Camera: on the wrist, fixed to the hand. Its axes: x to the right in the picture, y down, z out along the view.
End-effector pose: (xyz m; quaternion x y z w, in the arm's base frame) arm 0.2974 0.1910 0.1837 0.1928 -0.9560 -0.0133 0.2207
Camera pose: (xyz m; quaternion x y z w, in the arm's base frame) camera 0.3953 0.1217 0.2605 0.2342 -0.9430 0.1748 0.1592
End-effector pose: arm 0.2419 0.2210 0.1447 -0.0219 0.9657 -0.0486 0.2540
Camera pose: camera 0.2109 0.1408 0.2582 0.0272 0.9313 -0.2414 0.2716
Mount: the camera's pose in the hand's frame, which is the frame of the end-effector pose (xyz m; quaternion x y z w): -0.0231 -0.0911 -0.1070 0.2007 -0.0191 -0.0014 0.9795
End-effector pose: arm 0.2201 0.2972 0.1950 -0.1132 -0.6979 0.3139 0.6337
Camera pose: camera 0.3482 0.2451 0.2292 0.0233 -0.6328 0.4488 0.6305
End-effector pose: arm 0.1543 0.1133 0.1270 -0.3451 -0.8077 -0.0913 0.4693
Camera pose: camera 0.1775 -0.0159 0.1822 -0.2444 -0.8189 0.0786 0.5134
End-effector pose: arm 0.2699 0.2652 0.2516 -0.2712 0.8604 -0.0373 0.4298
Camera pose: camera 0.2394 0.1812 0.3625 -0.1813 0.8267 -0.2046 0.4918
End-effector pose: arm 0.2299 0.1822 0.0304 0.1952 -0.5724 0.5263 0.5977
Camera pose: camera 0.3636 0.2286 0.0147 0.3220 -0.4662 0.6258 0.5361
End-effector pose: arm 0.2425 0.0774 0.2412 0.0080 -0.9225 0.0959 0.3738
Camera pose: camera 0.3406 0.0062 0.3159 0.0860 -0.8914 0.2784 0.3470
